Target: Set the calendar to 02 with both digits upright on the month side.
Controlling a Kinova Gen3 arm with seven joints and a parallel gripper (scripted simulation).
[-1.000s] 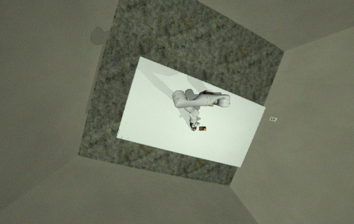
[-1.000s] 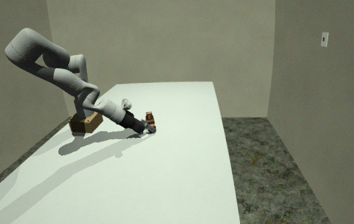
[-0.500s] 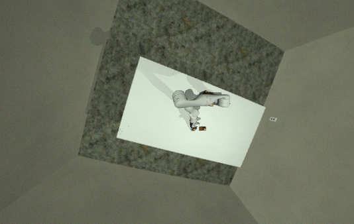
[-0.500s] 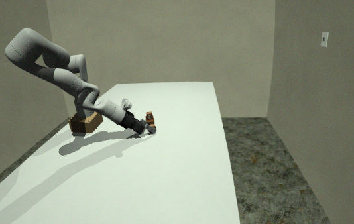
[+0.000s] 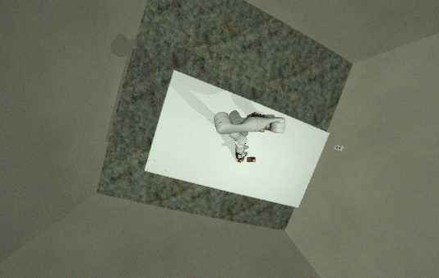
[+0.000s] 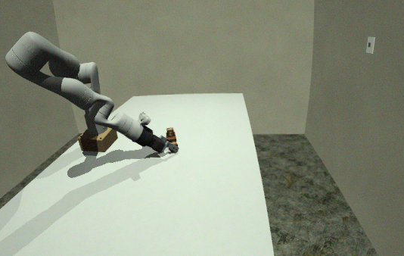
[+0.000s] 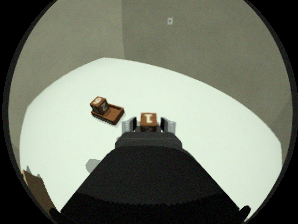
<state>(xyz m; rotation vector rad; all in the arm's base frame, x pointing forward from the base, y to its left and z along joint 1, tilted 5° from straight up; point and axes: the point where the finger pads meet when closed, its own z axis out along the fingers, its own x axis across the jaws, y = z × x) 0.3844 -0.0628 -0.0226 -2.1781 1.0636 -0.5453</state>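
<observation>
Right now my hand is 1 cm short of the brown calendar cube and 1 cm above it. Round my hand: brown tray (3 cm behind, 11 cm to the left, 2 cm below).
</observation>
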